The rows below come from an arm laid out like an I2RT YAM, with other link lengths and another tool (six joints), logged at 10 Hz.
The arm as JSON. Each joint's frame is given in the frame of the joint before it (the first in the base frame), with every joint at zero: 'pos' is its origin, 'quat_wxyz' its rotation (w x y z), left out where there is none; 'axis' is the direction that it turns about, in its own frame. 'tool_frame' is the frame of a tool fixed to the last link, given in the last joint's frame.
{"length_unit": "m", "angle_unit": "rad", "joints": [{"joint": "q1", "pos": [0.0, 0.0, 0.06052], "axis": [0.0, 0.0, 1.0]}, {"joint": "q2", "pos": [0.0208, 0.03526, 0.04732], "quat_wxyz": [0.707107, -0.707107, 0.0, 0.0], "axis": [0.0, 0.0, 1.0]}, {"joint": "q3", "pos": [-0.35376, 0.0, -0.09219], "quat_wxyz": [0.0, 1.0, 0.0, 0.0], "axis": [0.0, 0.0, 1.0]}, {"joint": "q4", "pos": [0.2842, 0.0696, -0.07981], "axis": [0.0, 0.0, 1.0]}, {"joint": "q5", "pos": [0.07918, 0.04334, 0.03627], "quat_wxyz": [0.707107, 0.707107, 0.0, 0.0], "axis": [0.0, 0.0, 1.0]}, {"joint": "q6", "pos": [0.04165, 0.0, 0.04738], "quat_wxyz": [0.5, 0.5, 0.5, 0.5], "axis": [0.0, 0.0, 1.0]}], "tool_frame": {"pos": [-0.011, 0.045, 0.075], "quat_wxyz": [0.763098, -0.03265, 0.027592, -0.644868]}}
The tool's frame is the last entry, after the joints.
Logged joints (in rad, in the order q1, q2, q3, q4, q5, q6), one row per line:
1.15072 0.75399 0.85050 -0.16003 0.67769 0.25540
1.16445 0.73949 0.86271 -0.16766 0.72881 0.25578
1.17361 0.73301 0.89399 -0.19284 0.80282 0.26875
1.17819 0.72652 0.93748 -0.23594 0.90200 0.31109
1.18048 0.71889 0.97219 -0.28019 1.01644 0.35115
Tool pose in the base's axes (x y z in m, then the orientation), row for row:
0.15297 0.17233 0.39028 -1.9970 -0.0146 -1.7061
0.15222 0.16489 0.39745 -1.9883 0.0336 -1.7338
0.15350 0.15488 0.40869 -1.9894 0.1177 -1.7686
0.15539 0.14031 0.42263 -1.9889 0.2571 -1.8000
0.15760 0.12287 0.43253 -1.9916 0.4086 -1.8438
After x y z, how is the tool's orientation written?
As a rotation vector, in radians.
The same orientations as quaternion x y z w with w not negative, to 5 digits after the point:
-0.73523 -0.00538 -0.62813 0.25466
-0.72990 0.01233 -0.63647 0.24901
-0.72549 0.04292 -0.64497 0.23629
-0.71972 0.09304 -0.65136 0.22155
-0.71139 0.14595 -0.65859 0.19718

